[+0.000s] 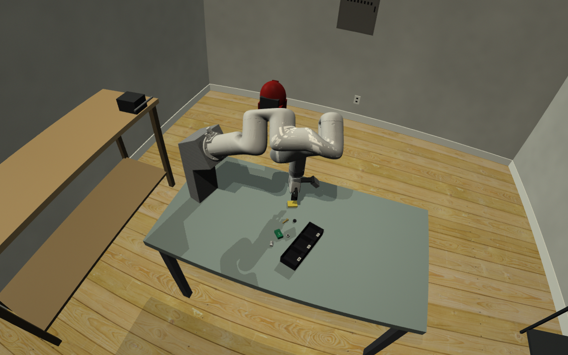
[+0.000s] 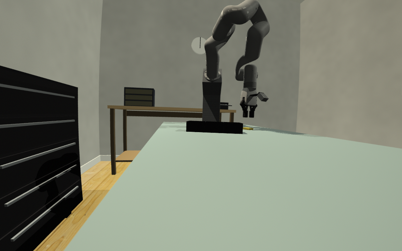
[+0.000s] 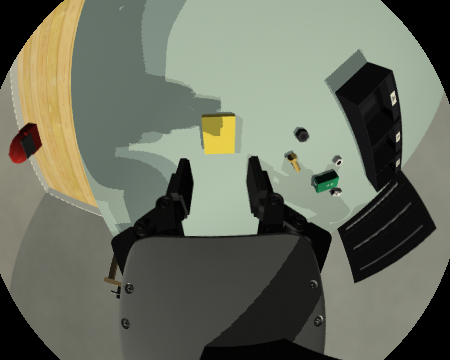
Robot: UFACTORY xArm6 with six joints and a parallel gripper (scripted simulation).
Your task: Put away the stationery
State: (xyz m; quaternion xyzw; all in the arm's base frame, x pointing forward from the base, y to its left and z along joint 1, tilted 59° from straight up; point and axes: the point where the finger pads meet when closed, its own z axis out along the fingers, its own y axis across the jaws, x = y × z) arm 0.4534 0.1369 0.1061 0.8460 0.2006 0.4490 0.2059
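The yellow block is 80 mm below my hand. Also, from my hand: green block (30 mm behind, 200 mm to the right, 80 mm below); black item (30 mm ahead, 110 mm to the right, 90 mm below); brass piece (10 mm behind, 120 mm to the right, 80 mm below).
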